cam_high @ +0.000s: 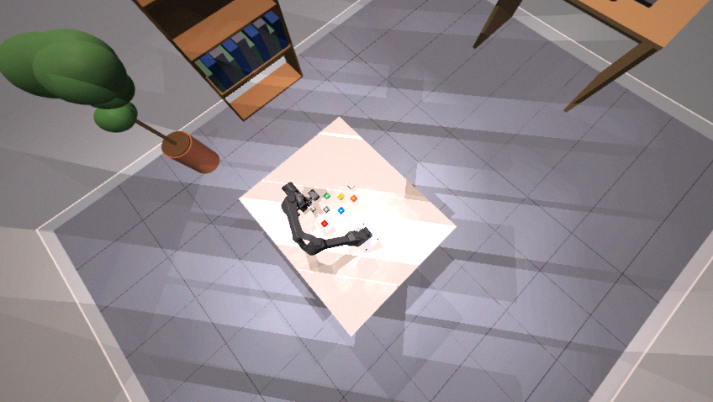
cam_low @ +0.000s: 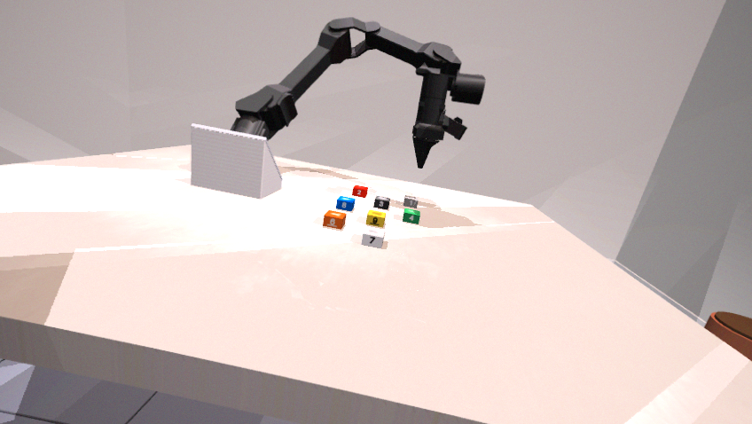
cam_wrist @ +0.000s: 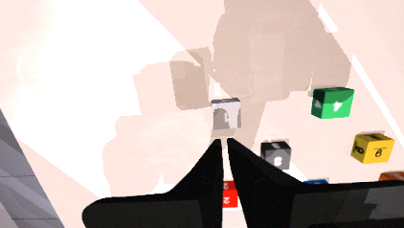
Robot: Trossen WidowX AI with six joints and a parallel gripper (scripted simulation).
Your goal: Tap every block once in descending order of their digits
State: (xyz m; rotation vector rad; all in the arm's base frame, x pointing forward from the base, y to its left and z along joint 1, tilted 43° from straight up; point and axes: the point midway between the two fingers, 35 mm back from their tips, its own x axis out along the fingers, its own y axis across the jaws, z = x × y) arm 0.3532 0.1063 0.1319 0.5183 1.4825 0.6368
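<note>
The grey 1 block is 1 cm to the right of my gripper tip and 8 cm below it. From my gripper tip the other things lie so: red 2 block (13 cm behind, 1 cm to the right, 8 cm below); green 4 block (13 cm to the right, 8 cm below); black 3 block (7 cm behind, 8 cm to the right, 8 cm below).
</note>
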